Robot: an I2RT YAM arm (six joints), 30 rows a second.
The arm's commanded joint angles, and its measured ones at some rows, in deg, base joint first. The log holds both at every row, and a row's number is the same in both.
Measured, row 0:
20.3, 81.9, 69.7, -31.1, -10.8, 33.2
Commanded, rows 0 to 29:
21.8, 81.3, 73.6, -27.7, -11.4, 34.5
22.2, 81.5, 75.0, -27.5, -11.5, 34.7
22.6, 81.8, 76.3, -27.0, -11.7, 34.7
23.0, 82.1, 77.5, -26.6, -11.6, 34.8
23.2, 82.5, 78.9, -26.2, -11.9, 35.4
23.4, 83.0, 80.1, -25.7, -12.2, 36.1
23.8, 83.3, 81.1, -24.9, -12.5, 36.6
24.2, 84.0, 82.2, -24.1, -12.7, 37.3
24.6, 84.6, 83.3, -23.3, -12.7, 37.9
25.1, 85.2, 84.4, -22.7, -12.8, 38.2
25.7, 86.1, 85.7, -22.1, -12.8, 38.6
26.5, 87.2, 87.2, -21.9, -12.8, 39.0
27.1, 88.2, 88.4, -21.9, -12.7, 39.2
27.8, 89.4, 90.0, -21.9, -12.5, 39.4
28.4, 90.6, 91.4, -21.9, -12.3, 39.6
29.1, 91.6, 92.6, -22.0, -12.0, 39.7
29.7, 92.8, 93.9, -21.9, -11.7, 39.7
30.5, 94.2, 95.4, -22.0, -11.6, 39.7
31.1, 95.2, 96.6, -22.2, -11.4, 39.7
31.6, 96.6, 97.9, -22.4, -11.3, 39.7
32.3, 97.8, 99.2, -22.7, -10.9, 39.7
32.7, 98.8, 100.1, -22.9, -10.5, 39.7
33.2, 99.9, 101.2, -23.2, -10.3, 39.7
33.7, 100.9, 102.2, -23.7, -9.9, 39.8
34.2, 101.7, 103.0, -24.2, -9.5, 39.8
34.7, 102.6, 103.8, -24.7, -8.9, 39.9
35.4, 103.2, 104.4, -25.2, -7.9, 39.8
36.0, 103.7, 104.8, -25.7, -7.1, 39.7
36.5, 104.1, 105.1, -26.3, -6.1, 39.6
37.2, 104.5, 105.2, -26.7, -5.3, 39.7
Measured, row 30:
35.7, 103.6, 103.8, -24.0, -8.7, 39.5
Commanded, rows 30 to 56:
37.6, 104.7, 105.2, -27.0, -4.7, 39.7
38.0, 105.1, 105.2, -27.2, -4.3, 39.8
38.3, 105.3, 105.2, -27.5, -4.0, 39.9
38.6, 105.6, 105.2, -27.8, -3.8, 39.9
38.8, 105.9, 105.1, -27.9, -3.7, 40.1
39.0, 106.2, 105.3, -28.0, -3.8, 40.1
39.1, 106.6, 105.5, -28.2, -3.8, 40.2
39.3, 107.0, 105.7, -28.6, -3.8, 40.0
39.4, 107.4, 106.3, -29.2, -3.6, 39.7
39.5, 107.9, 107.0, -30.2, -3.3, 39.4
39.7, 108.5, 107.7, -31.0, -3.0, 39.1
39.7, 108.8, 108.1, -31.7, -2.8, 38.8
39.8, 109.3, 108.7, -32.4, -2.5, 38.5
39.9, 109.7, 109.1, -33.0, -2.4, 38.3
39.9, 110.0, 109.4, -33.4, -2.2, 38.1
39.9, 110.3, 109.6, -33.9, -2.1, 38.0
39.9, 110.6, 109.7, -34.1, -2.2, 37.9
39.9, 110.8, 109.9, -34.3, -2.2, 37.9
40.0, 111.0, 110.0, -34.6, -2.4, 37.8
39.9, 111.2, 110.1, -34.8, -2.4, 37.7
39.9, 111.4, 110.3, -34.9, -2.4, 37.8
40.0, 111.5, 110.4, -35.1, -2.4, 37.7
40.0, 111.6, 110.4, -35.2, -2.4, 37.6
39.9, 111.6, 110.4, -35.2, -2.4, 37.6
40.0, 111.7, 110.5, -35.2, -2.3, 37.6
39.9, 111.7, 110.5, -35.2, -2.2, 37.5
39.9, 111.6, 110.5, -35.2, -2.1, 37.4
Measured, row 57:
39.6, 111.0, 109.3, -33.6, -3.0, 38.1
